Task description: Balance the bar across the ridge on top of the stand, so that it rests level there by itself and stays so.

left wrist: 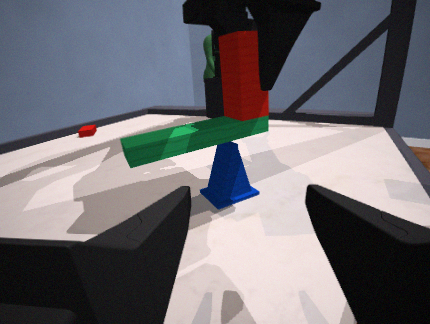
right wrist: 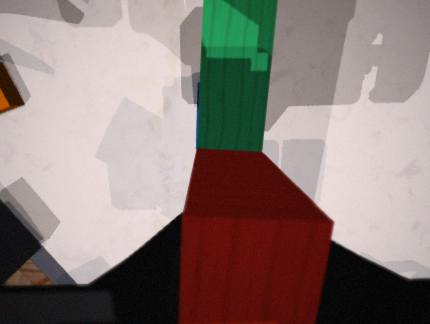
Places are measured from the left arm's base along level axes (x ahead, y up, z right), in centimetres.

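Pixels of known places: left gripper, fingertip midpoint: (left wrist: 248, 194); right gripper, fingertip midpoint: (left wrist: 253, 89) (right wrist: 230, 220).
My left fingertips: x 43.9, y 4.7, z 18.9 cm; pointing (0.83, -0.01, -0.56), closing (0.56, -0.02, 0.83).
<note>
Behind a point stands the place of what it marks.
The bar is a green beam (left wrist: 192, 140) @[x 49.3, y 4.9, z 10.7 cm] (right wrist: 234, 100) @[x 52.5, y 5.7, z 10.4 cm] with an upright red block (left wrist: 244, 77) @[x 54.2, y 9.7, z 13.1 cm] (right wrist: 250, 265) @[x 55.3, y 13.5, z 12.0 cm] at one end. In the left wrist view the beam slants down toward its left end. It lies over the top of the blue stand (left wrist: 229, 172) @[x 52.8, y 0.8, z 12.1 cm], which is upright on the table; whether they touch, I cannot tell. In the right wrist view the beam hides most of the stand (right wrist: 198, 117) @[x 52.6, y 5.7, z 12.3 cm]. My right gripper (left wrist: 253, 89) @[x 56.9, y 8.4, z 12.6 cm] (right wrist: 230, 220) @[x 56.9, y 8.4, z 12.6 cm] is shut on the red block. My left gripper (left wrist: 248, 194) @[x 43.9, y 4.7, z 18.9 cm] is open and empty, on the near side of the stand, apart from it and the bar.
A small red block (left wrist: 87, 131) @[x 60.2, y -1.3, z -34.5 cm] lies far left on the table. An orange and dark object (right wrist: 10, 92) @[x 46.3, y -1.8, z 24.8 cm] shows at the left edge of the right wrist view. A dark frame post (left wrist: 400, 65) @[x 97.6, y 10.6, z 26.7 cm] with a diagonal brace stands at the table's far right corner.
</note>
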